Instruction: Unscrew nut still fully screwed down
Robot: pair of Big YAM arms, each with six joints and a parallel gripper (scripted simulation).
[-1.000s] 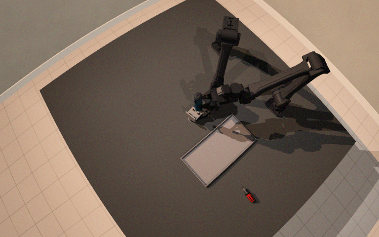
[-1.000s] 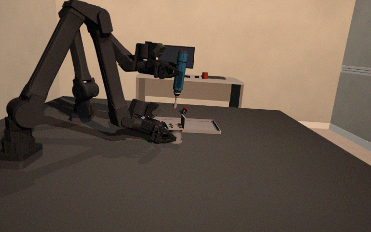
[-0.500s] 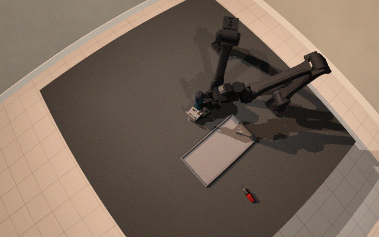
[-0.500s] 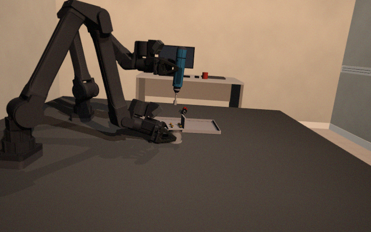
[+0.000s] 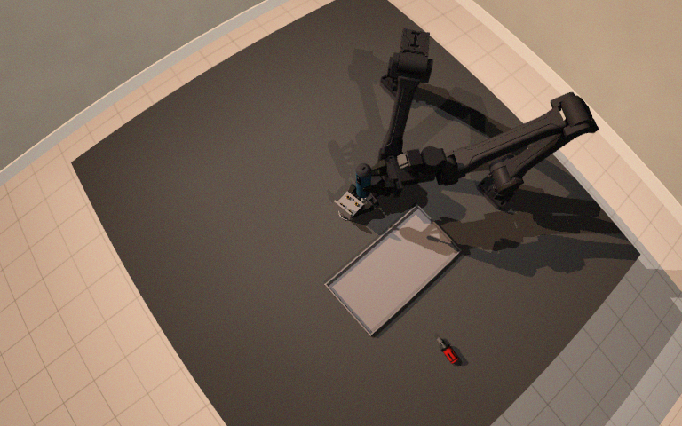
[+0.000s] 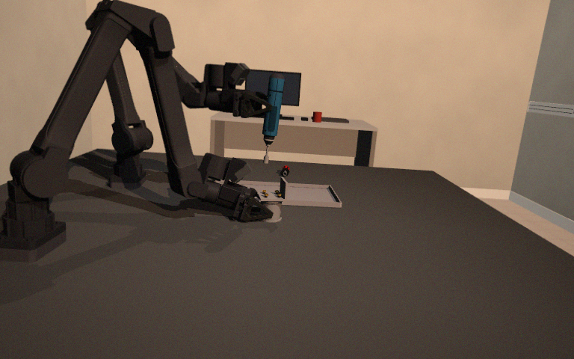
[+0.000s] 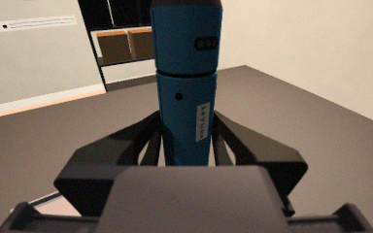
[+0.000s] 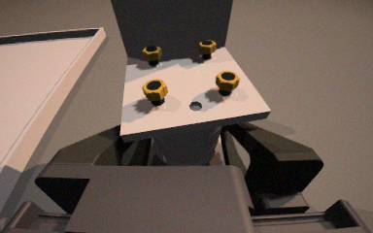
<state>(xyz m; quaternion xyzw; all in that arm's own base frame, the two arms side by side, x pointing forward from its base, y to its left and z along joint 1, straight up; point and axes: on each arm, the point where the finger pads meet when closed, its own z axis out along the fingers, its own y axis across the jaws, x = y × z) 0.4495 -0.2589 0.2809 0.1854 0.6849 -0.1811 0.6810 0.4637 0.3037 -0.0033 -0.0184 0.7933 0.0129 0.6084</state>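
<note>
Right now my right hand is 1 cm below the joint module. From my right hand the other things lie so: nut 2 cm ahead, 2 cm to the left, 5 cm above; grey bracket 5 cm above; tip 2 cm behind, 4 cm to the left, 14 cm above.
</note>
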